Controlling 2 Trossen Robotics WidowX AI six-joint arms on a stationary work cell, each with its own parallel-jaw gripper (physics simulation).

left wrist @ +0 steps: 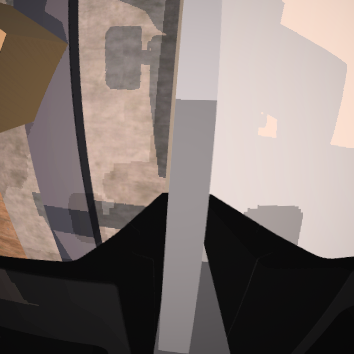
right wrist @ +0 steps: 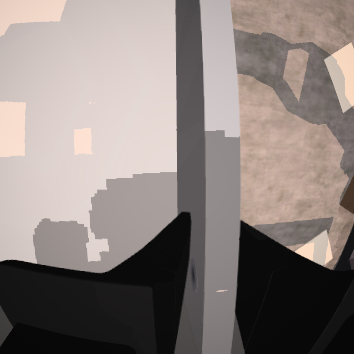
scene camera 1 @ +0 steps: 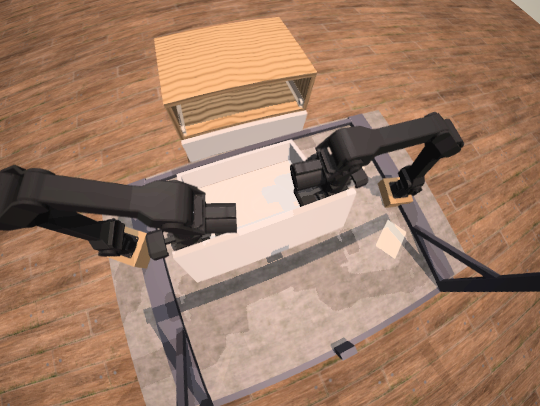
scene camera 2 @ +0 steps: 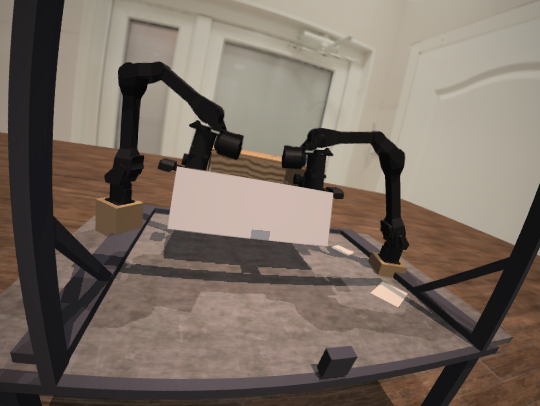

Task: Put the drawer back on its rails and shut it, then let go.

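Seen in the pictures: left gripper, fingertip midpoint: [left wrist: 185,202] [scene camera 1: 194,244]; right gripper, fingertip midpoint: [right wrist: 204,220] [scene camera 1: 326,197]; left arm's base, origin of the base link: [scene camera 1: 125,244] [scene camera 2: 120,200]; right arm's base, origin of the base link: [scene camera 1: 398,189] [scene camera 2: 388,259].
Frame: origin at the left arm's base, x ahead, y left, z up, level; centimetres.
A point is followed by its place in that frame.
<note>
The white open-topped drawer [scene camera 1: 270,239] @[x 39.8, y 11.0, z 8.5 cm] [scene camera 2: 250,207] @[x 38.9, y 10.0, z 7.5 cm] hangs above the table, its front panel facing away from the wooden cabinet [scene camera 1: 235,55] @[x 16.3, y 60.5, z 18.0 cm] [scene camera 2: 250,162] @[x 6.0, y 75.0, z 12.0 cm]. The cabinet's upper opening is empty, with a pale rail on its left side [scene camera 1: 181,120] @[x 1.8, y 43.1, z 2.9 cm] and another rail [scene camera 1: 295,93] @[x 36.5, y 65.3, z 3.5 cm] on its right. A gap separates the drawer from the cabinet. My left gripper [left wrist: 185,202] @[x 21.2, y 5.3, z 4.6 cm] is shut on the drawer's left side wall [left wrist: 192,150] @[x 19.4, y 8.1, z 7.0 cm]. My right gripper [right wrist: 204,220] @[x 52.5, y 27.4, z 4.4 cm] is shut on its right side wall [right wrist: 221,175] @[x 50.6, y 29.8, z 6.7 cm]. In both scene views the drawer hides the fingertips.
A lower white drawer front [scene camera 1: 245,137] @[x 23.0, y 46.7, z -4.4 cm] closes the cabinet's bottom. The table's dark frame rail [scene camera 1: 220,154] @[x 15.6, y 39.2, z -8.1 cm] runs between cabinet and held drawer. Dark uprights stand at the sides of scene camera 2's view. A small dark block [scene camera 1: 344,349] @[x 68.6, y -13.2, z -5.4 cm] [scene camera 2: 337,361] @[x 69.5, y -15.4, z -5.2 cm] sits at the near table edge.
</note>
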